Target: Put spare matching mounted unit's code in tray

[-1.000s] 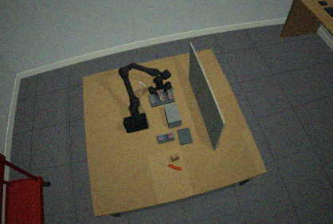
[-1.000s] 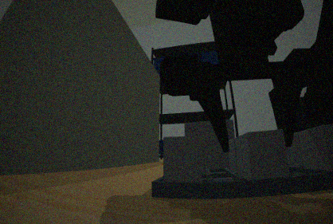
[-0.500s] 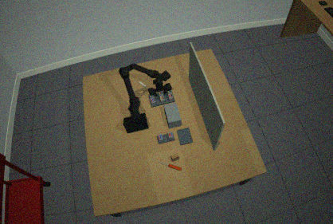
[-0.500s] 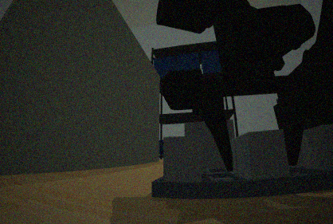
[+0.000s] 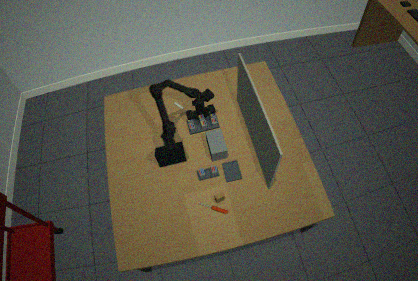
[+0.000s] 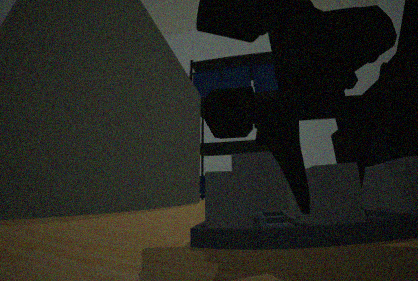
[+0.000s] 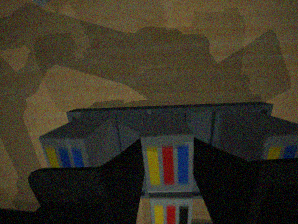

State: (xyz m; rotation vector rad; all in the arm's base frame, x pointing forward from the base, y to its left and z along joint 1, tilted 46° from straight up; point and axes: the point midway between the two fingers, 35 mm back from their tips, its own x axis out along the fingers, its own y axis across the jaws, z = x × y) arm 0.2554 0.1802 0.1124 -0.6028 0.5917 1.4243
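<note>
Now: the dark rack 30 mm to the right of my gripper tip and 10 mm below it. Also, from my gripper tip: tall grey panel 270 mm ahead, 260 mm to the right, 210 mm above; then grey mounted unit 230 mm to the right, 30 mm ahead, 30 mm above; then white strip 170 mm to the left, 120 mm behind, 10 mm below.
</note>
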